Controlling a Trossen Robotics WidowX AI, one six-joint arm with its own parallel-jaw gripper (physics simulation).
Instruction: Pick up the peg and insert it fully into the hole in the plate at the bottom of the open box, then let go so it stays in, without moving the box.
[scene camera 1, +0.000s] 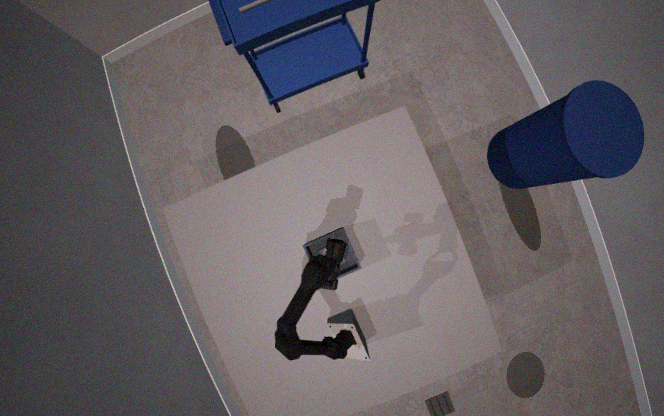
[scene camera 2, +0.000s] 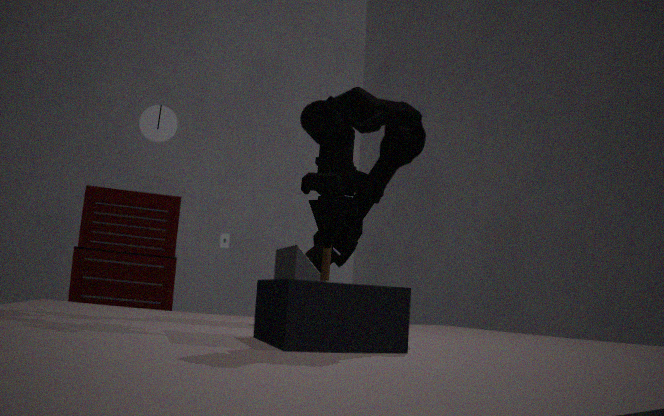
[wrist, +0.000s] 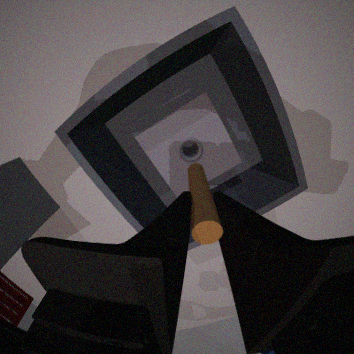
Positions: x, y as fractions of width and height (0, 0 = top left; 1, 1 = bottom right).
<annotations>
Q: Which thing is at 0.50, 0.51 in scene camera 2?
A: My gripper.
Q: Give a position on a dark box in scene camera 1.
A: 0.47, 0.60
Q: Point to my gripper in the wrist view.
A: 0.57, 0.56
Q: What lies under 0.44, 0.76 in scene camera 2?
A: A dark box.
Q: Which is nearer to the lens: the dark box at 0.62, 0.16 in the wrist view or the orange-brown peg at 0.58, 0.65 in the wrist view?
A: The orange-brown peg.
</annotations>
